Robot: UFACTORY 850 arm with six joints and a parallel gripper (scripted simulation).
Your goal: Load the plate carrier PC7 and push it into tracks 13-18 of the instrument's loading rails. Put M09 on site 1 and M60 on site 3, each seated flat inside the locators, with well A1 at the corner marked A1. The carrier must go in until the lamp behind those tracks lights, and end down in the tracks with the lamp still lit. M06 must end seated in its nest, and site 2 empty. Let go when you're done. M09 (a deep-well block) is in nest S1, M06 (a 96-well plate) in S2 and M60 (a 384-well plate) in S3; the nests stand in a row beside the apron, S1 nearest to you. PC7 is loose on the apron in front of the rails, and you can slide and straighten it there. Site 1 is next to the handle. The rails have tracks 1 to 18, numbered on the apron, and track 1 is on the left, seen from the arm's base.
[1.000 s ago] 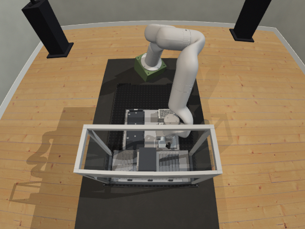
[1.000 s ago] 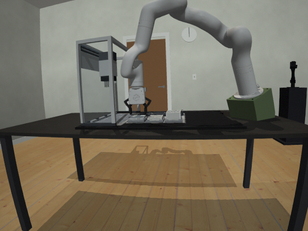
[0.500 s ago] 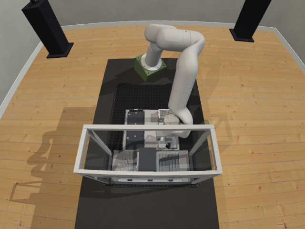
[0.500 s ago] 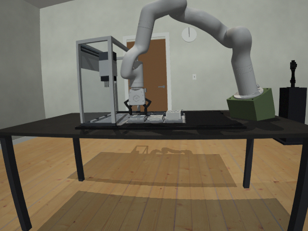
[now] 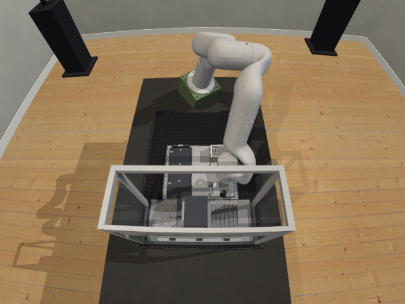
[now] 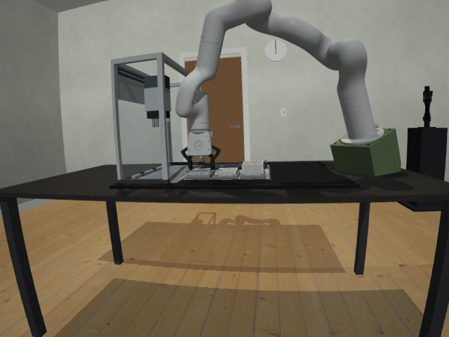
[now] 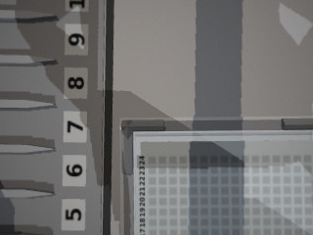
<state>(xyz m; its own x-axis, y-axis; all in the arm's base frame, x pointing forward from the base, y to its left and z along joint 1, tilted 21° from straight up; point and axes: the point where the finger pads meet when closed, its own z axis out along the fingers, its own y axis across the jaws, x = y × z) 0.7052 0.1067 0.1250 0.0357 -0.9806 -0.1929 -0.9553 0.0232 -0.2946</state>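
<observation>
Now: the nest s3 30 mm below my hand. Round my hand: plate carrier PC7 (240 mm to the right, 100 mm behind, 20 mm below); nest s1 (220 mm behind, 30 mm below); nest S2 (110 mm behind, 30 mm below, 10 mm to the left).
</observation>
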